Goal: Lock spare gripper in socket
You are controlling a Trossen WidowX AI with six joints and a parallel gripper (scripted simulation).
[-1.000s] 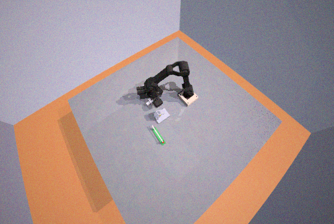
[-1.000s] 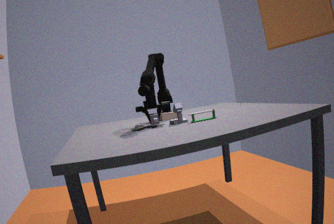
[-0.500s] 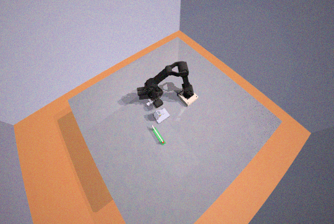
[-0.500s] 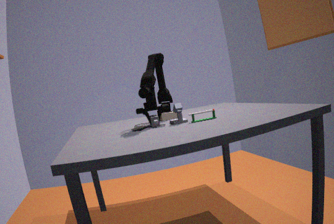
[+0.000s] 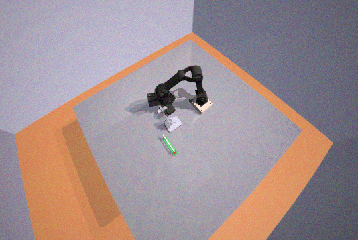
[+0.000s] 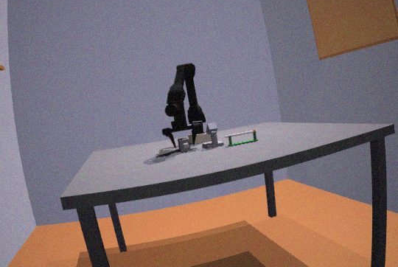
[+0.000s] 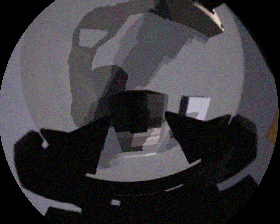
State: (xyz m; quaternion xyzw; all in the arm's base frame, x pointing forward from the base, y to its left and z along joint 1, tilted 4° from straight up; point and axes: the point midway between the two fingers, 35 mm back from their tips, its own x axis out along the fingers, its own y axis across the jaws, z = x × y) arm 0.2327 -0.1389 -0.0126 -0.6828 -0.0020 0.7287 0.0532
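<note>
Right now my gripper tip is 20 mm short of the spare gripper and 10 mm below it. From my gripper tip the other things lie so: green bar-shaped rack (150 mm ahead, 240 mm to the left, 10 mm above); grey socket mount (60 mm ahead, 130 mm to the left, 40 mm above).
</note>
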